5 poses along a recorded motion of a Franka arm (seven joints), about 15 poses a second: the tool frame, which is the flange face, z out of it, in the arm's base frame.
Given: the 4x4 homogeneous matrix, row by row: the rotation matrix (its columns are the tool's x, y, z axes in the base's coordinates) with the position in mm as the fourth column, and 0 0 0 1 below. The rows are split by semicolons.
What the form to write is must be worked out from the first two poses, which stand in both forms.
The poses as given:
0.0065 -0.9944 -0.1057 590.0; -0.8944 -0.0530 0.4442 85.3; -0.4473 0.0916 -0.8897 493.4; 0 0 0 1
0.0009 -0.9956 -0.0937 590.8; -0.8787 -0.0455 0.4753 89.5; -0.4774 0.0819 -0.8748 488.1; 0 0 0 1
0.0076 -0.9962 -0.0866 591.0; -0.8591 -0.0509 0.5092 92.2; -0.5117 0.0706 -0.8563 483.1; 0 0 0 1
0.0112 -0.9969 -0.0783 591.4; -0.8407 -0.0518 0.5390 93.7; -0.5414 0.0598 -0.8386 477.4; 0 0 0 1
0.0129 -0.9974 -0.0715 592.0; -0.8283 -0.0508 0.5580 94.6; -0.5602 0.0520 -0.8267 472.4; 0 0 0 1
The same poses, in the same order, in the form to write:
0.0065 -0.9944 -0.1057 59.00; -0.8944 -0.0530 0.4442 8.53; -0.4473 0.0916 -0.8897 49.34; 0 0 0 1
0.0009 -0.9956 -0.0937 59.08; -0.8787 -0.0455 0.4753 8.95; -0.4774 0.0819 -0.8748 48.81; 0 0 0 1
0.0076 -0.9962 -0.0866 59.10; -0.8591 -0.0509 0.5092 9.22; -0.5117 0.0706 -0.8563 48.31; 0 0 0 1
0.0112 -0.9969 -0.0783 59.14; -0.8407 -0.0518 0.5390 9.37; -0.5414 0.0598 -0.8386 47.74; 0 0 0 1
0.0129 -0.9974 -0.0715 59.20; -0.8283 -0.0508 0.5580 9.46; -0.5602 0.0520 -0.8267 47.24; 0 0 0 1

